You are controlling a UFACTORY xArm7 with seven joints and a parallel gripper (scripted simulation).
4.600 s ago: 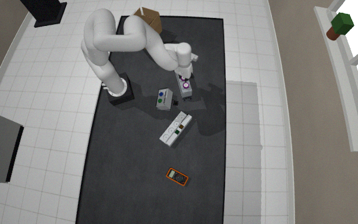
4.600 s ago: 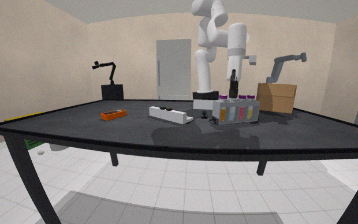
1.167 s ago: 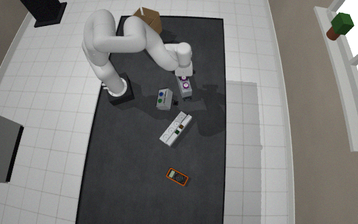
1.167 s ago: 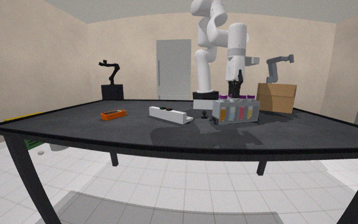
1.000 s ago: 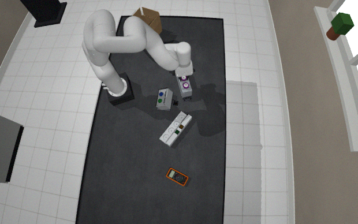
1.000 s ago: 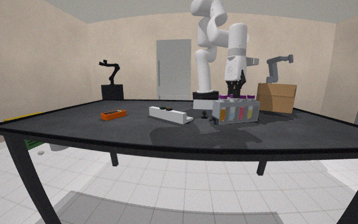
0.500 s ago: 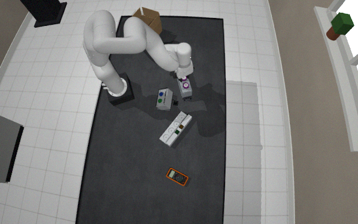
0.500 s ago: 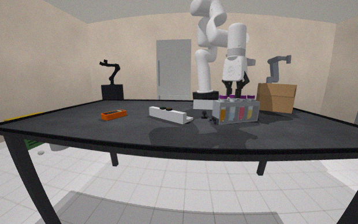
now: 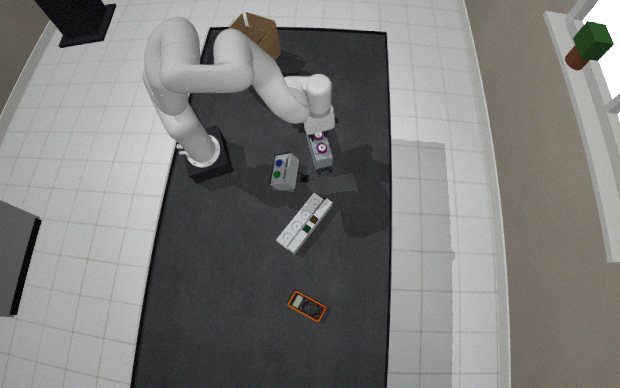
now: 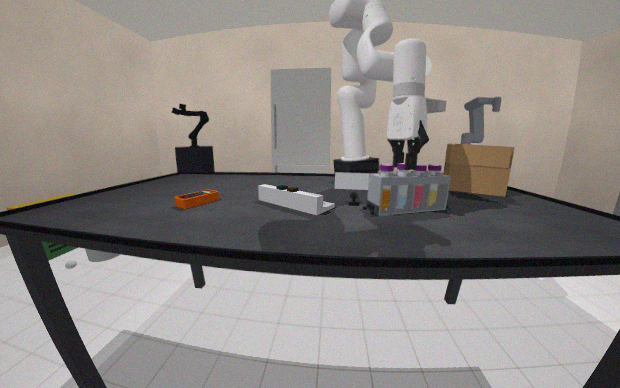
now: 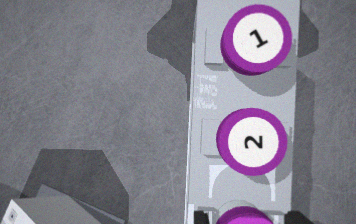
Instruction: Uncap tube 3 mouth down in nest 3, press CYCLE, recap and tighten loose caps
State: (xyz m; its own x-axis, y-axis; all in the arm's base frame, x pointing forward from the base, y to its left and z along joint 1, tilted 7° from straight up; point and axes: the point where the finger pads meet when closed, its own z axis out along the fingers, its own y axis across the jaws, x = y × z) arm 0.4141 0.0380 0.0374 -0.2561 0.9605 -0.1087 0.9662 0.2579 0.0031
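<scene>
Now: the purple cap 2 cm below my hand. Also, from my hand: blue cycle key (14 cm behind, 8 cm to the right, 7 cm below); then green ready key (15 cm behind, 12 cm to the right, 7 cm below); then key housing (13 cm behind, 10 cm to the right, 8 cm below).
</scene>
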